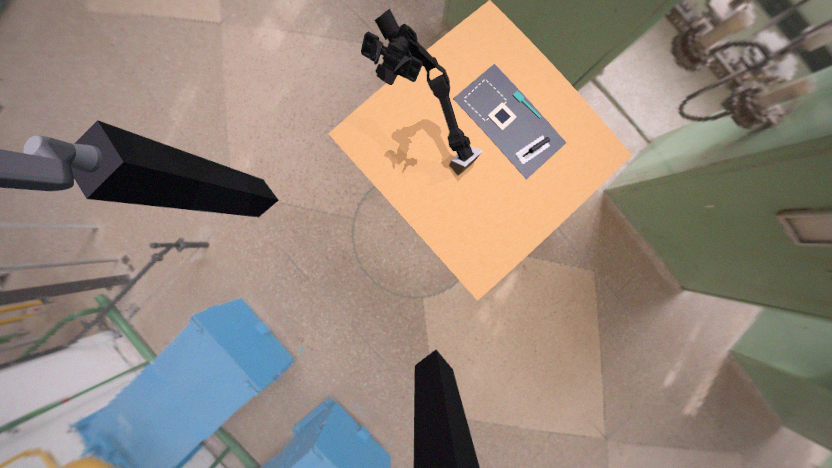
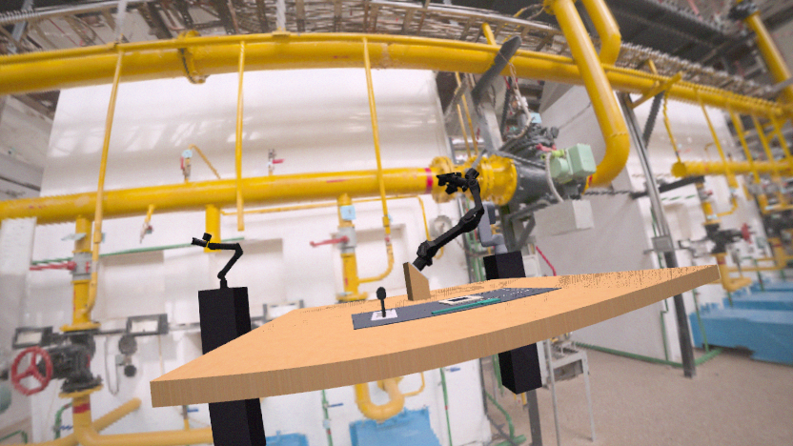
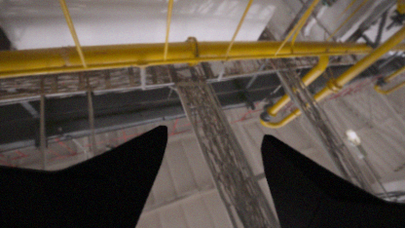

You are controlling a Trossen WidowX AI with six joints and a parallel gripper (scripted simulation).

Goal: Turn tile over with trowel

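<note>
My gripper tip is now 590 mm short of the small trowel, 470 mm to the left of it and 630 mm above it. Also, from my gripper tip: grey mat: 620 mm ahead, 250 mm to the right, 690 mm below; then teal trowel: 760 mm ahead, 220 mm to the right, 670 mm below; then tile: 600 mm ahead, 200 mm to the right, 670 mm below.
</note>
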